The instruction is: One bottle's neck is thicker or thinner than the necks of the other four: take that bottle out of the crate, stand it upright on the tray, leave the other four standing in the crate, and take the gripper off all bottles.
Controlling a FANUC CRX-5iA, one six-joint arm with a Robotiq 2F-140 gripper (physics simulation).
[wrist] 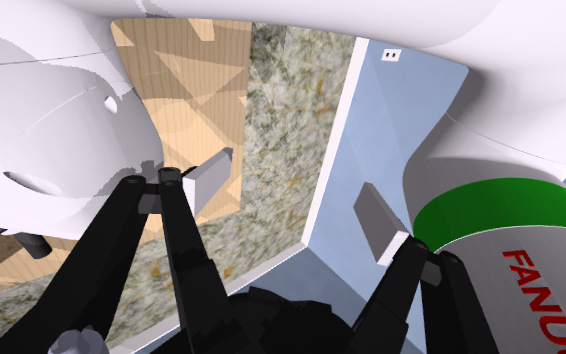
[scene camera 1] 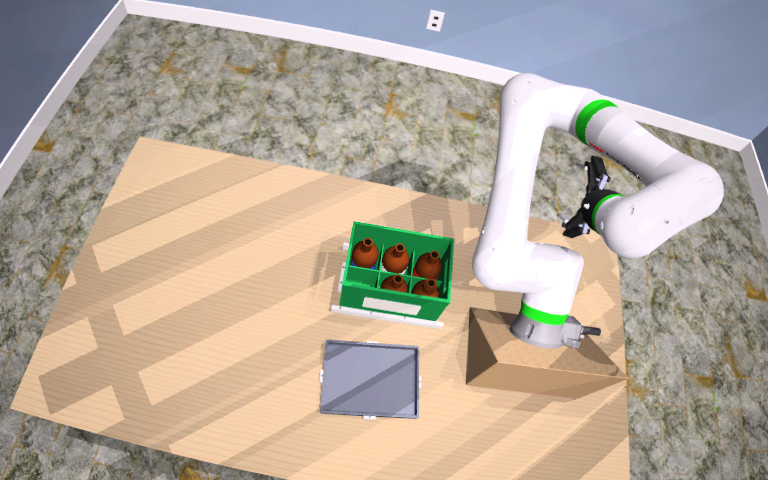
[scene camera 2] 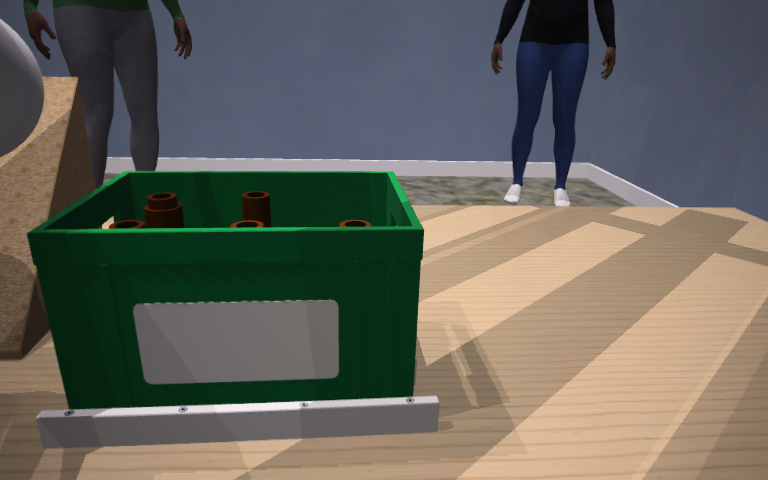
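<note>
The green crate holds five brown bottles standing upright; its front-left compartment in scene camera 1 is empty. The front-right bottle has a thicker neck, seen at the far left in scene camera 2. The front-middle bottle and the back-row bottles, left, middle and right, have thinner necks. The grey tray is empty, in front of the crate. My gripper is open and empty, high up and well to the right of the crate.
White rails lie along the crate's base. The arm stands on a brown pedestal, right of crate and tray in scene camera 1. Two people stand beyond the table in scene camera 2. A wall shows beyond the fingers.
</note>
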